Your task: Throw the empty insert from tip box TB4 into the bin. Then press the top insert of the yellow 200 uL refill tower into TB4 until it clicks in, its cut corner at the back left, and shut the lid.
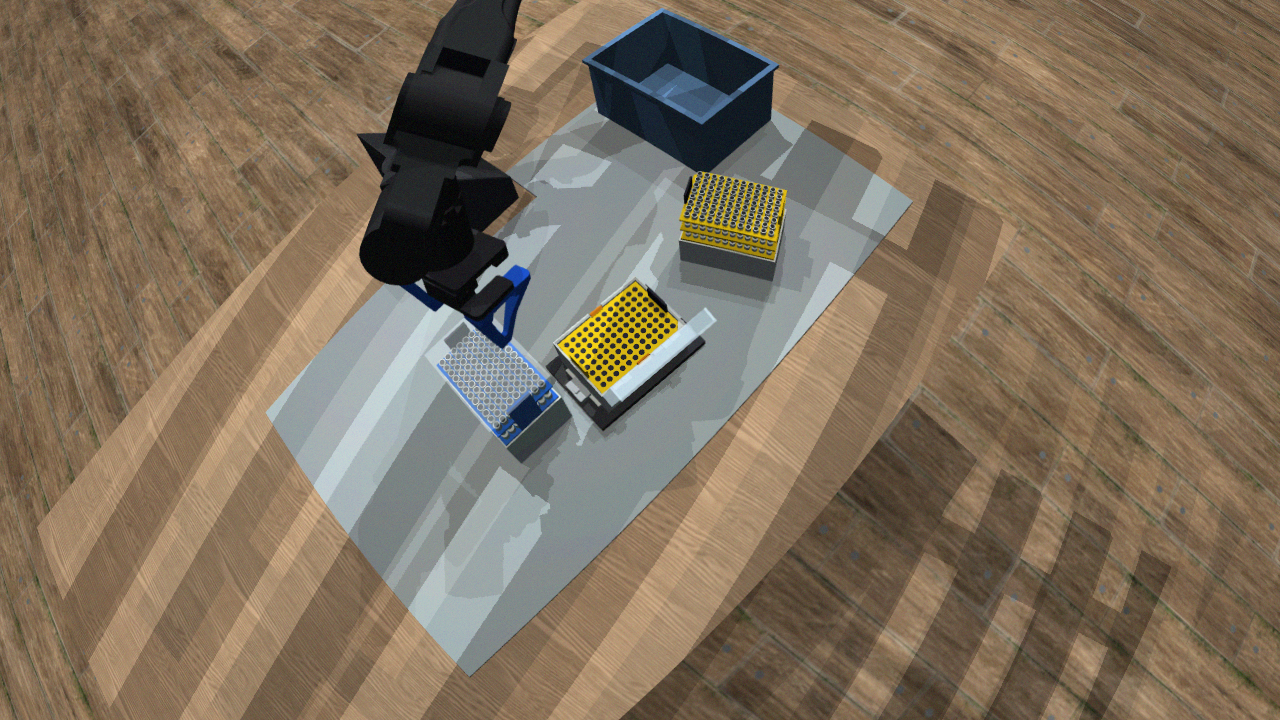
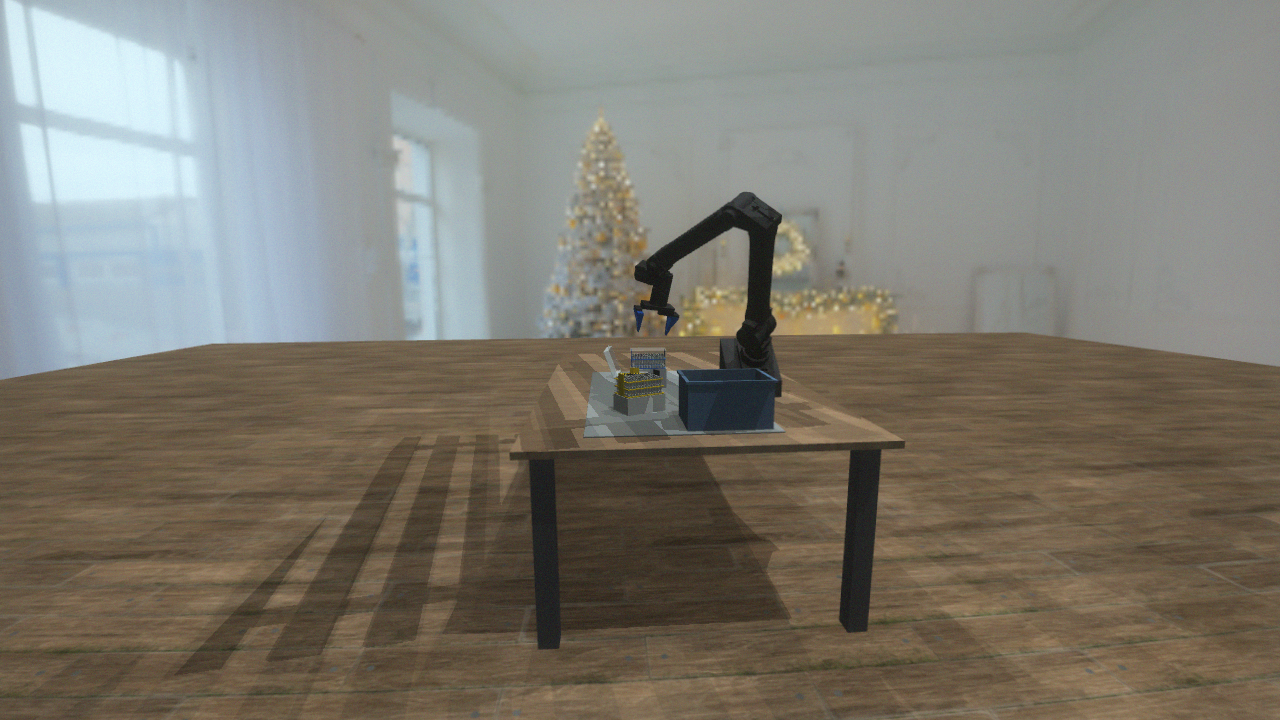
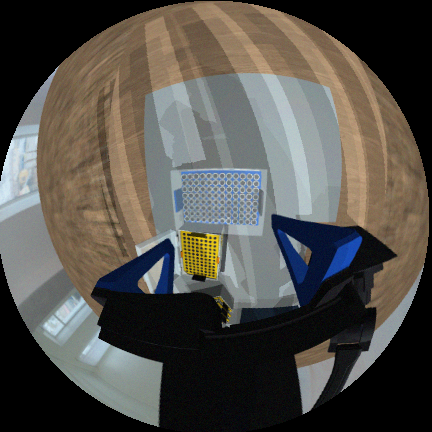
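The tip box (image 1: 608,417) has a dark base, and its clear lid (image 1: 662,356) (image 2: 611,360) stands open; no TB4 label is readable. A yellow insert with empty dark holes (image 1: 617,336) (image 3: 200,256) sits in the box. The yellow refill tower (image 1: 729,252) (image 2: 640,402) stands between the box and the bin, its top insert (image 1: 733,202) full of tips; its cut corner is not discernible. The blue bin (image 1: 648,114) (image 2: 726,404) (image 3: 265,314) stands at the mat's end. My gripper (image 1: 471,324) (image 2: 653,332) (image 3: 219,232) is open and empty, above the blue-insert rack beside the box.
A rack with a blue insert (image 1: 494,380) (image 2: 648,360) (image 3: 221,197) full of clear tips stands close beside the tip box. The grey mat (image 1: 402,537) (image 3: 240,110) lies under the racks on the wooden table (image 1: 241,555). The arm's base (image 2: 733,353) stands at the table's side behind the bin.
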